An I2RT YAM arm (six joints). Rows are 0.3 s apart.
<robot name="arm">
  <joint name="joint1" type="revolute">
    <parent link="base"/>
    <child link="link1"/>
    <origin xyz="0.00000 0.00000 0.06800"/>
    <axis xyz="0 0 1"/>
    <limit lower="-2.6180" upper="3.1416"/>
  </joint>
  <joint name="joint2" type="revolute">
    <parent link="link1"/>
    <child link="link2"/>
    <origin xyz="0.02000 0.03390 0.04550" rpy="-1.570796 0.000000 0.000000"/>
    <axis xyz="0 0 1"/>
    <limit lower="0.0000" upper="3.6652"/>
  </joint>
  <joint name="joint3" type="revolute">
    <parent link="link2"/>
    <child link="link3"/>
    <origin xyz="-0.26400 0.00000 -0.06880" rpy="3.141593 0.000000 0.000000"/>
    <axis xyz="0 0 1"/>
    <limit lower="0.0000" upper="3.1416"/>
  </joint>
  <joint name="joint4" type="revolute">
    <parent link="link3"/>
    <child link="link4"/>
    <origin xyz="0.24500 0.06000 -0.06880"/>
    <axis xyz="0 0 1"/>
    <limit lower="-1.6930" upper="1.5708"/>
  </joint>
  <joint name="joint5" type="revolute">
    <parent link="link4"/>
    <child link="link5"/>
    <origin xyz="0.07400 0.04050 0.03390" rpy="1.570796 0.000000 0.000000"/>
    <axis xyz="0 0 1"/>
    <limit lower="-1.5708" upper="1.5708"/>
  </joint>
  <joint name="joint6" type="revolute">
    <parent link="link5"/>
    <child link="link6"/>
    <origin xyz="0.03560 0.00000 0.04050" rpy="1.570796 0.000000 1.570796"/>
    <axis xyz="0 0 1"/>
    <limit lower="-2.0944" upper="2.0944"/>
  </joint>
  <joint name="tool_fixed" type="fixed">
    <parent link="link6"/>
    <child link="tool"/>
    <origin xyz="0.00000 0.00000 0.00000" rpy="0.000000 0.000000 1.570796"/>
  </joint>
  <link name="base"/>
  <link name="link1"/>
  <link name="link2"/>
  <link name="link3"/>
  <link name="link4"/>
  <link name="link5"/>
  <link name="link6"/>
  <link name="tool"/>
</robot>
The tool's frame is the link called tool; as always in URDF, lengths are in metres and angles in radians.
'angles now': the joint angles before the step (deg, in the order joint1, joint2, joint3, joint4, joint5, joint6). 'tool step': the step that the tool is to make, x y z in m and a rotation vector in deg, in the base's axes. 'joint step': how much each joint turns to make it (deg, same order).
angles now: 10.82 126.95 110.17 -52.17 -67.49 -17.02
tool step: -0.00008 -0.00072 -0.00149 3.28 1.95 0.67
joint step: -0.19 0.17 -0.51 0.67 -3.65 1.39
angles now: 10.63 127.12 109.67 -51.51 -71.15 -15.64
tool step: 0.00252 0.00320 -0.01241 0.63 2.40 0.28
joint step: 0.31 1.53 -0.32 0.81 -0.99 1.27
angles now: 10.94 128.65 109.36 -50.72 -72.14 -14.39
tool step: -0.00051 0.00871 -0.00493 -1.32 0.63 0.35
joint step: 1.09 0.52 -0.10 0.63 1.35 0.95
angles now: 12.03 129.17 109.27 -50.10 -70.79 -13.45
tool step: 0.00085 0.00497 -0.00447 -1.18 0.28 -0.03
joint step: 0.60 0.59 0.11 0.57 1.24 0.65
